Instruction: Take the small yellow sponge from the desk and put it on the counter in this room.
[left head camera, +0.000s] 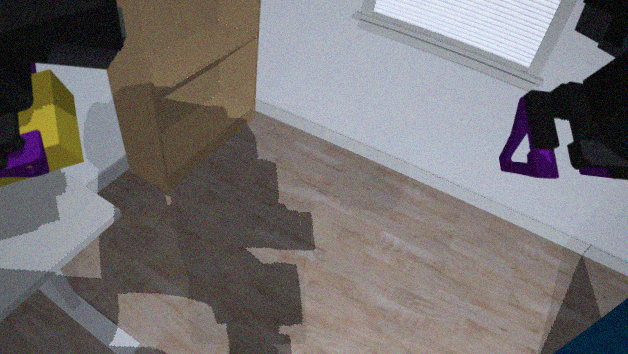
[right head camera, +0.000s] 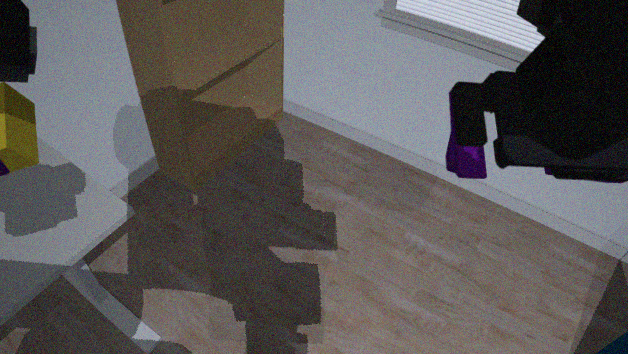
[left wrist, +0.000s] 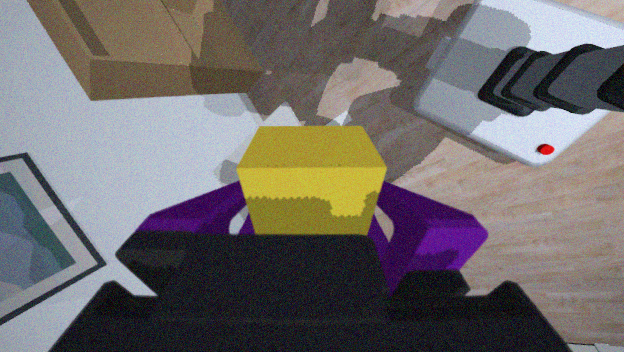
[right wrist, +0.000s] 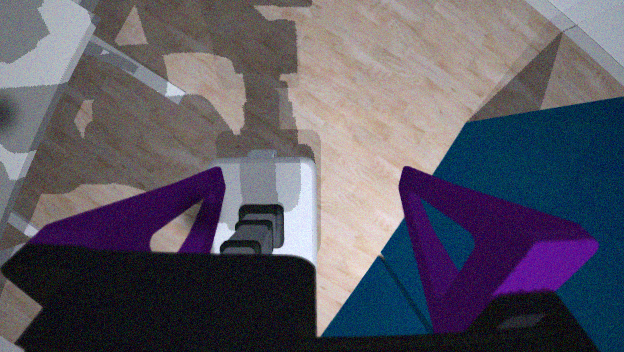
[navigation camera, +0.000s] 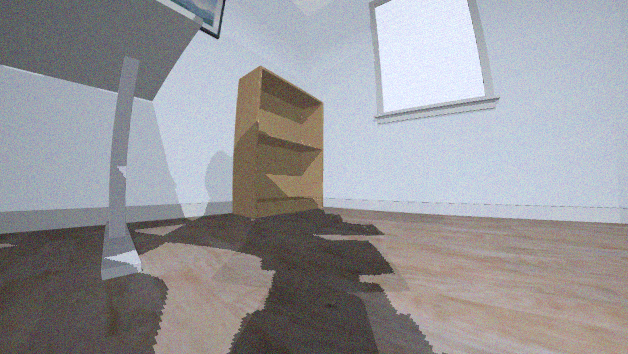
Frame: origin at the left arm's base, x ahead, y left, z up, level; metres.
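Seen in the pictures: left gripper, between the fingertips: (left head camera: 36, 138) (right head camera: 1, 142) (left wrist: 311, 176); right gripper, between the fingertips: (left head camera: 542, 166) (right head camera: 498, 165) (right wrist: 312, 176).
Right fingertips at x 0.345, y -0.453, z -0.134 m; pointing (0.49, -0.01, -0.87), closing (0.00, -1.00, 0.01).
Note:
A point is followed by its place in that frame.
The yellow sponge (left head camera: 45, 120) @[x 0.327, y -0.028, z -0.096 m] (right head camera: 20, 130) @[x 0.342, y -0.034, z -0.111 m] (left wrist: 311, 185) @[x 0.336, y -0.023, z -0.091 m] is a block held between the purple fingers of my left gripper (left wrist: 311, 176) @[x 0.350, y 0.001, z -0.132 m], which is shut on it. In both head views it is at the left edge, above a white desk (left head camera: 85, 205) @[x 0.760, y 0.253, z -0.690 m] (right head camera: 100, 210) @[x 0.737, y 0.247, z -0.690 m], apart from its top. The desk's underside (navigation camera: 90, 45) shows at the upper left in the navigation view. My right gripper (right wrist: 312, 176) @[x 0.345, y -0.453, z -0.134 m] is open, its fingers wide apart with no object between them. The large blue block (right wrist: 540, 165) @[x 0.308, y -1.231, z -0.770 m] (left head camera: 605, 325) @[x 0.482, y -1.341, z -0.938 m] is at the right; whether it is the counter I cannot tell.
A wooden bookshelf (navigation camera: 247, 150) @[x 1.537, y 0.335, z -0.959 m] (left head camera: 140, 145) @[x 1.565, y 0.380, z -1.167 m] stands in the corner beyond the desk. A window (navigation camera: 430, 55) @[x 1.684, y -1.066, z -0.128 m] is in the wall to the right. The desk leg (navigation camera: 120, 175) @[x 0.826, y 0.516, z -1.165 m] (left head camera: 80, 310) reaches the floor at the left. My white base (right wrist: 300, 210) @[x 0.074, y -0.408, z -1.150 m] (left wrist: 565, 135) @[x -0.267, y -0.128, z -1.150 m] is below the arms.

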